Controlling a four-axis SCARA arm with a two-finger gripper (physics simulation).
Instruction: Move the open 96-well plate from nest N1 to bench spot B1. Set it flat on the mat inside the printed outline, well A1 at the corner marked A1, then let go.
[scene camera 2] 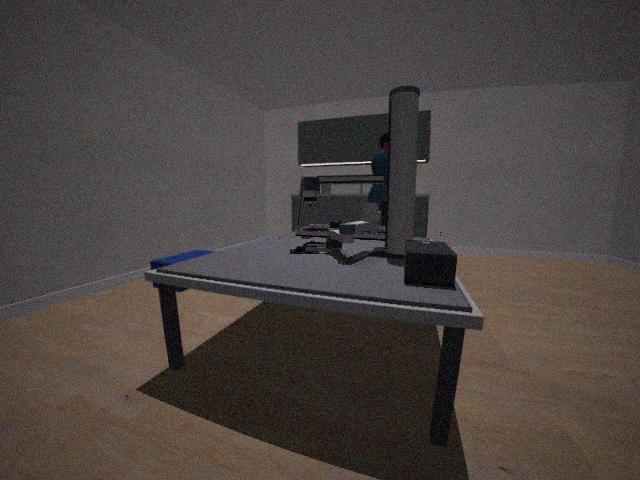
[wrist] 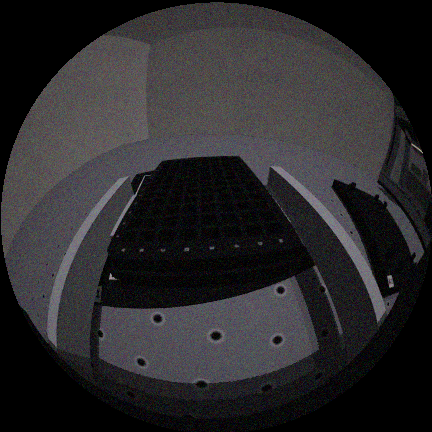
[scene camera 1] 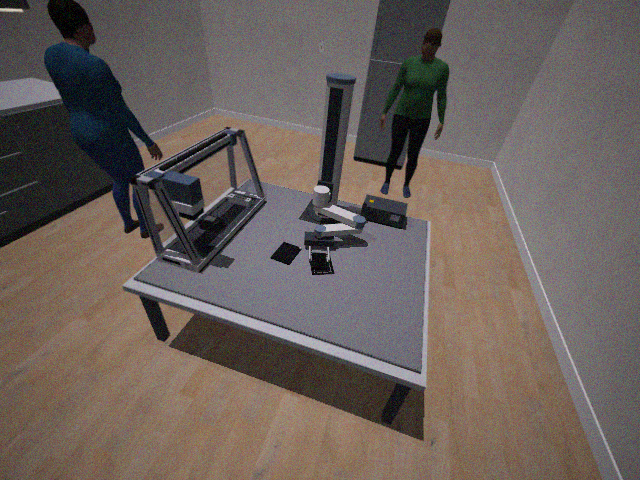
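Seen in the pictures: gripper, fingertip midpoint: (scene camera 2: 306, 247) (wrist: 198, 179) (scene camera 1: 319, 260); arm's base, origin of the base link: (scene camera 2: 398, 255).
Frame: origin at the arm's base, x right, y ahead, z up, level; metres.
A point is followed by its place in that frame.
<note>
The black 96-well plate (scene camera 1: 320, 256) @(y 0.487, x -0.115, z 0.033 m) (wrist: 202, 212) @(y 0.485, x -0.104, z 0.034 m) is held level between the two long fingers of my gripper (scene camera 1: 320, 259) @(y 0.524, x -0.118, z 0.032 m) (wrist: 198, 179) @(y 0.524, x -0.118, z 0.032 m), which is shut on its sides. It is low over the black B1 mat (scene camera 1: 323, 271) @(y 0.582, x -0.164, z 0.015 m) (wrist: 145, 296) @(y 0.445, x -0.121, z 0.015 m); I cannot tell whether it touches. In the wrist view, bits of the white printed outline (wrist: 112, 277) @(y 0.446, x -0.144, z 0.015 m) show at the plate's left side, and the plate hides the rest. The row of well letters runs along the plate's near edge. A dim A1 label (wrist: 98, 293) @(y 0.433, x -0.148, z 0.015 m) is at the mat's near left corner. Nest N1 (scene camera 1: 285, 253) @(y 0.534, x 0.088, z 0.024 m) (wrist: 380, 235) @(y 0.499, x 0.046, z 0.025 m) stands beside the mat.
A gantry frame instrument (scene camera 1: 149, 178) @(y 0.820, x 0.630, z 0.513 m) stands on the left of the bench (scene camera 1: 279, 338) @(y 1.050, x -0.099, z -0.009 m). The arm's column (scene camera 1: 346, 134) @(y 0.015, x -0.076, z 0.602 m) (scene camera 2: 403, 170) @(y -0.007, x -0.074, z 0.468 m) and a dark box (scene camera 1: 385, 210) @(y -0.038, x -0.410, z 0.128 m) (scene camera 2: 430, 263) @(y -0.119, x -0.551, z 0.093 m) stand at the back. Two people (scene camera 1: 95, 98) (scene camera 1: 417, 85) stand beyond the bench.
</note>
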